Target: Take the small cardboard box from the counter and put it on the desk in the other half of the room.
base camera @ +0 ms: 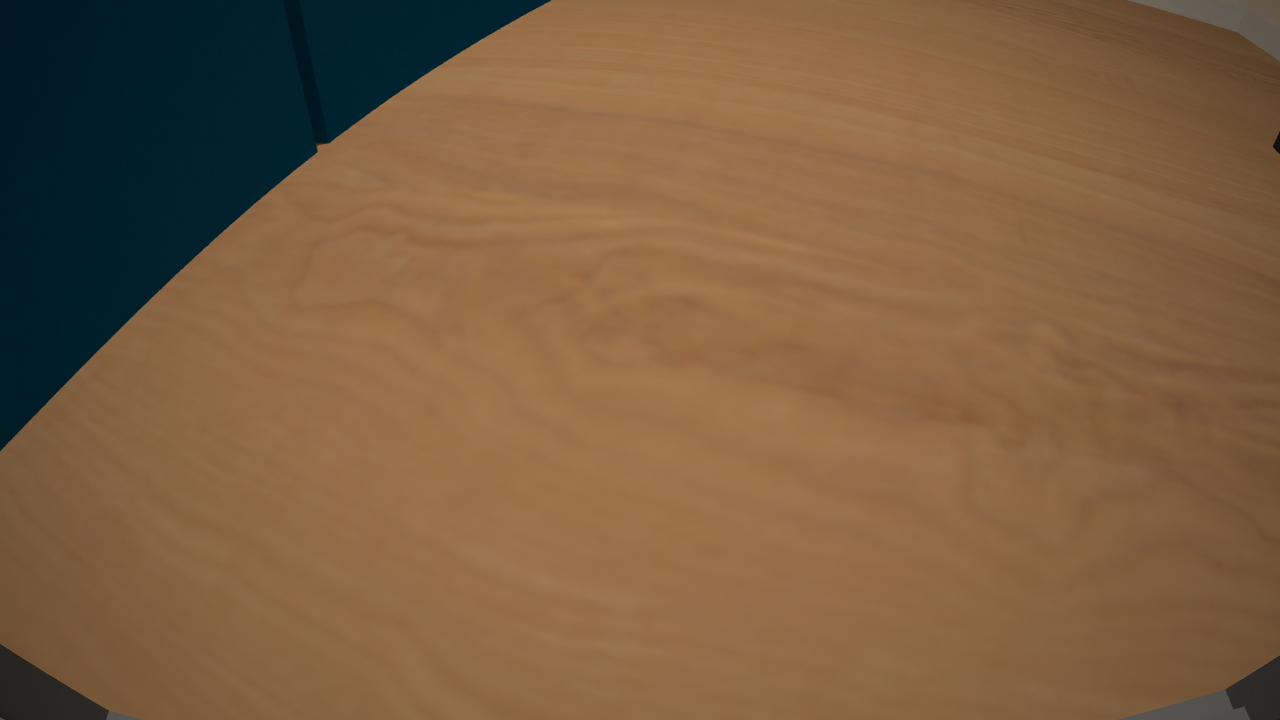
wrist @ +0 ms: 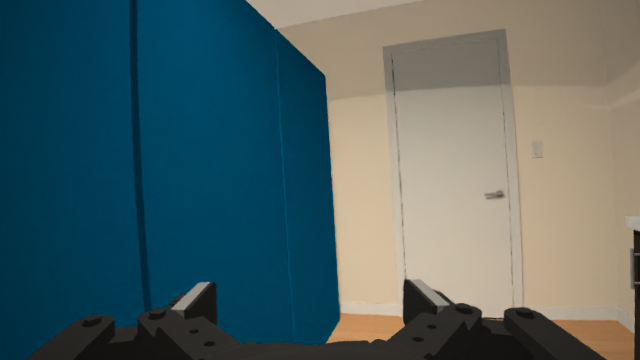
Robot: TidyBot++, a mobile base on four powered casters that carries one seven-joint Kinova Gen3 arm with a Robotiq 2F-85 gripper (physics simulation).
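Frame: origin at the arm's base, x left, y ahead, z down, level; centimetres.
Seen in the pictures: gripper, fingertip midpoint: (wrist: pixel 310 302).
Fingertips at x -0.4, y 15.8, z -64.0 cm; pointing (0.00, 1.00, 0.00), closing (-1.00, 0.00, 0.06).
Observation:
A point is followed by its place in that frame.
My gripper (wrist: pixel 310 302) @(x -0.5, y 15.8, z -64.0 cm) is open, with its two fingers wide apart at the bottom of the wrist view. No object shows between the fingers; a blue partition and a beige wall show behind them. The small cardboard box, the counter it is taken from and the desk cannot be made out in either view.
A tall blue partition (wrist: pixel 215 165) (base camera: pixel 134 179) stands on the left. Beyond it are a white door (wrist: pixel 452 175) @(x -109.9, y 245.2, z -67.7 cm) and a beige wall (wrist: pixel 565 225) @(x -181.5, y 221.1, z -27.9 cm). A dark cabinet with a light top (wrist: pixel 633 223) @(x -106.8, y 98.7, z -49.5 cm) shows at the right edge. The wooden floor (base camera: pixel 626 447) @(x 2.2, y 39.5, z 39.7 cm) (wrist: pixel 365 327) @(x -38.7, y 245.5, z 39.7 cm) lies ahead.

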